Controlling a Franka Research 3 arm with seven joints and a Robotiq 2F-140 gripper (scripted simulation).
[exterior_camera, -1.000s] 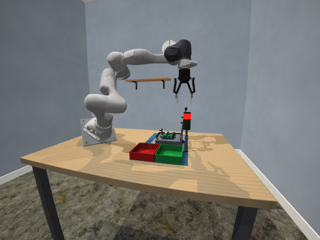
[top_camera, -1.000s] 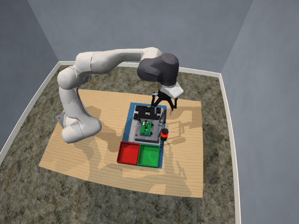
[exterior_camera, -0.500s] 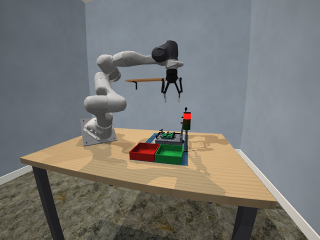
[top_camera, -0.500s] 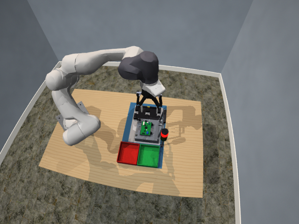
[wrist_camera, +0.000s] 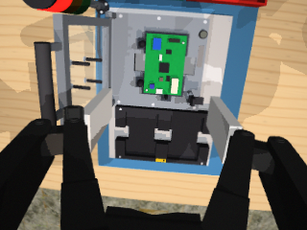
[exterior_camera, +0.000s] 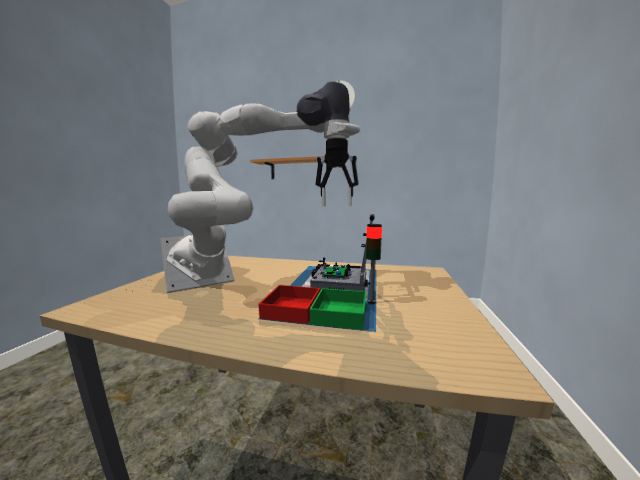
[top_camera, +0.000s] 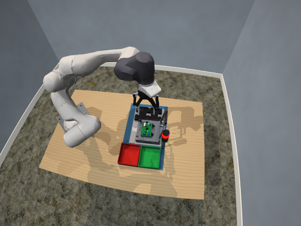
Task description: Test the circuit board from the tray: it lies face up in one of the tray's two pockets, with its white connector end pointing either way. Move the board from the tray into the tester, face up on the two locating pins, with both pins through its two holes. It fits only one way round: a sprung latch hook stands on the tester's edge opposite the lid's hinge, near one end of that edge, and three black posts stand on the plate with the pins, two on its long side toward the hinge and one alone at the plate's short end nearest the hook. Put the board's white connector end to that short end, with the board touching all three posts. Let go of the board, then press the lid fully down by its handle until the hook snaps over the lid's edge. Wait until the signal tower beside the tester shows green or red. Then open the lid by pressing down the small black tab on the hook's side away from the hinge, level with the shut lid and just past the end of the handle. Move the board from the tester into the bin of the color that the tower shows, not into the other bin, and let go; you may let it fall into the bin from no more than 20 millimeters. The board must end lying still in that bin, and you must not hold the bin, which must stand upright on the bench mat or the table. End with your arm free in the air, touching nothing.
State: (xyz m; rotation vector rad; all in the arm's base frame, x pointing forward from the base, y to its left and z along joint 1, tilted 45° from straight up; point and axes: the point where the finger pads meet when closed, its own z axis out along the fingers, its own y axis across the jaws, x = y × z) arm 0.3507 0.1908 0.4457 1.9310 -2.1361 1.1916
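Now: the green circuit board 260 mm below my hand. From my hand the other things lie so: tester plate 260 mm below; then clear lid 150 mm below, 110 mm ahead, 30 mm to the right; then green bin 320 mm below, 210 mm to the right, 10 mm behind.
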